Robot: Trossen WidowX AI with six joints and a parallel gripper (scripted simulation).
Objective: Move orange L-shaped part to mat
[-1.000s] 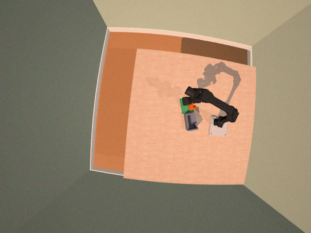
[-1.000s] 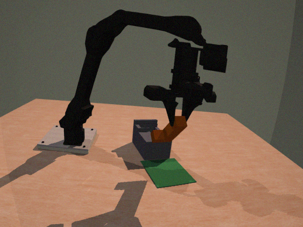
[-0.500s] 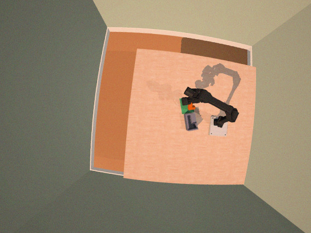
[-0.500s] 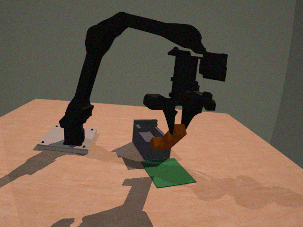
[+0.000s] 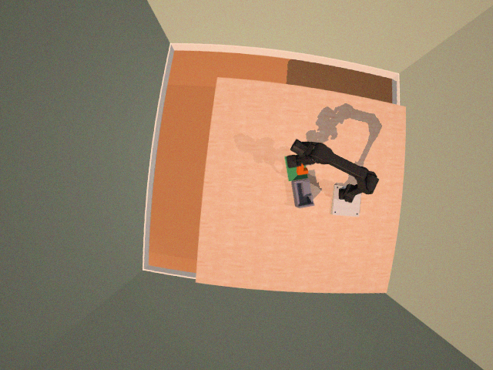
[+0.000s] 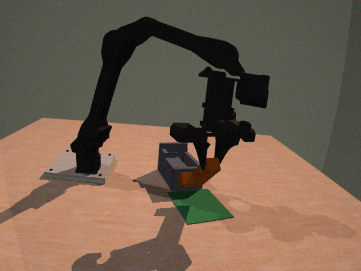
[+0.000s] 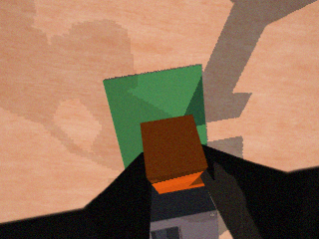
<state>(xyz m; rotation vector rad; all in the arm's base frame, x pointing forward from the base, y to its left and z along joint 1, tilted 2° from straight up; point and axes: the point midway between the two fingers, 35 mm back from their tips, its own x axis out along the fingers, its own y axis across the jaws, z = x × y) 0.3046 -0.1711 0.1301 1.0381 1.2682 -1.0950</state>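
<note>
Now: the green mat 20 mm to the left of my gripper tip and 120 mm below it. Also, from my gripper tip: orange L-shaped part (20 mm behind, 30 mm to the left, 30 mm below).
</note>
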